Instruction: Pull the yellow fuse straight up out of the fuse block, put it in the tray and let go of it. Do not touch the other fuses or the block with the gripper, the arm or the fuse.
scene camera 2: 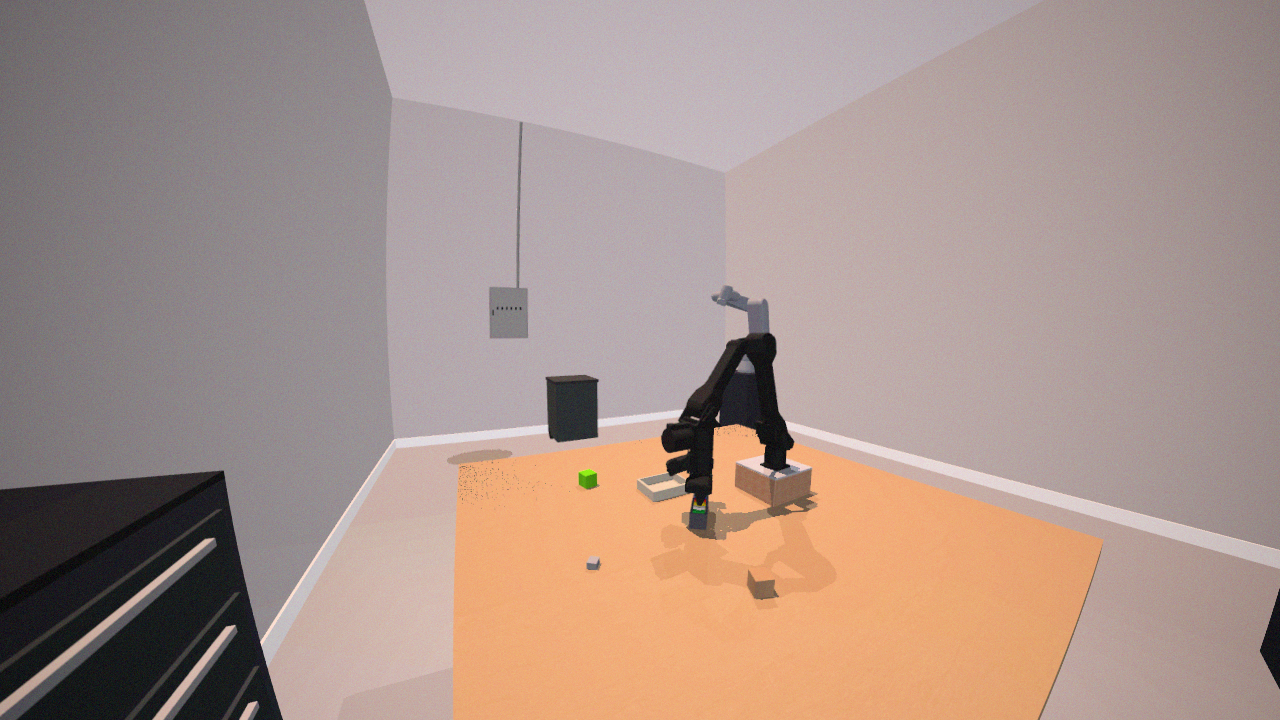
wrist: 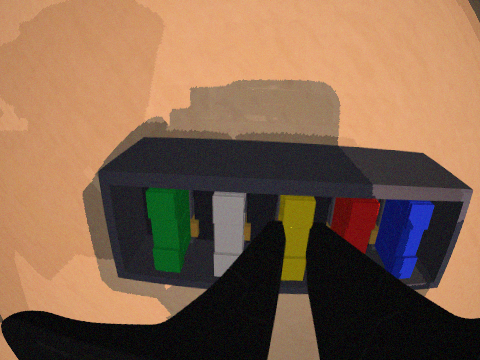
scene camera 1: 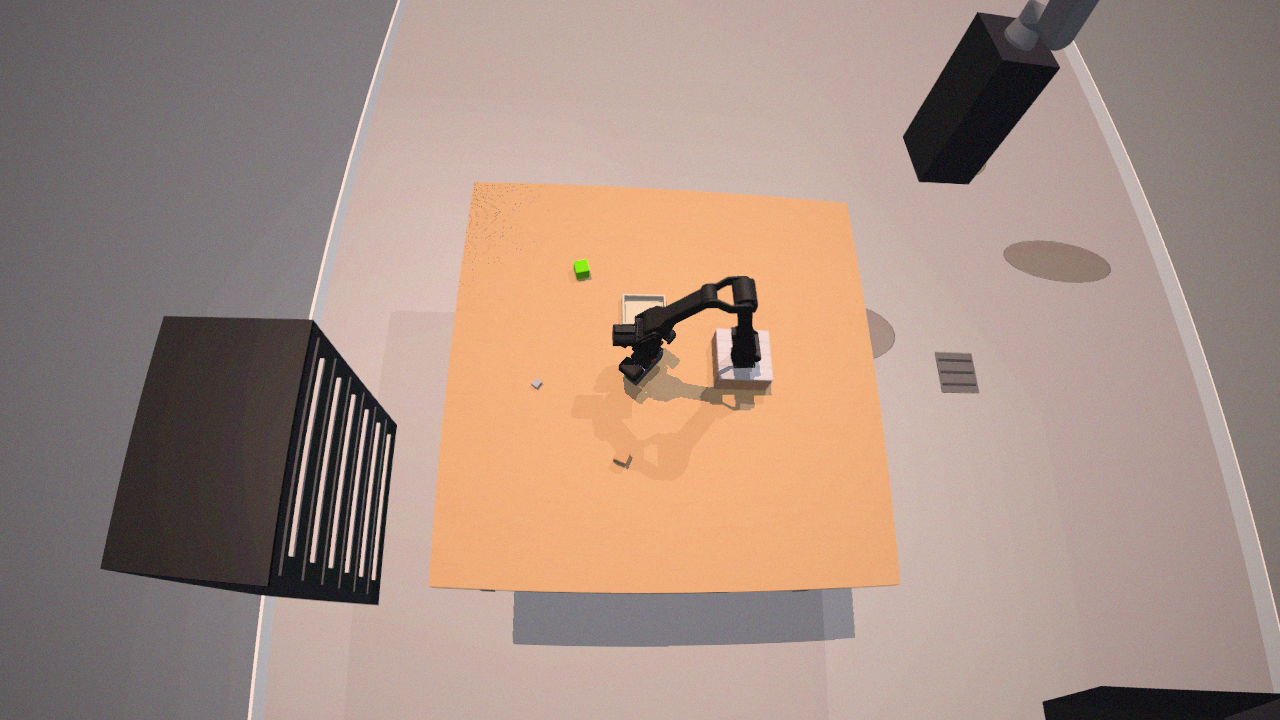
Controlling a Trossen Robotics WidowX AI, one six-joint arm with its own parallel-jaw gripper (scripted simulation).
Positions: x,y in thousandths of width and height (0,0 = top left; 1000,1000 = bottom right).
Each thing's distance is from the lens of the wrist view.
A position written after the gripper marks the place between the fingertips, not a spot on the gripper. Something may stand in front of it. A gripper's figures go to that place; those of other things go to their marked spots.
gripper (wrist: 611,651): 0.10 m
yellow fuse (wrist: 618,590): 0.09 m
red fuse (wrist: 736,610): 0.09 m
white fuse (wrist: 476,579): 0.09 m
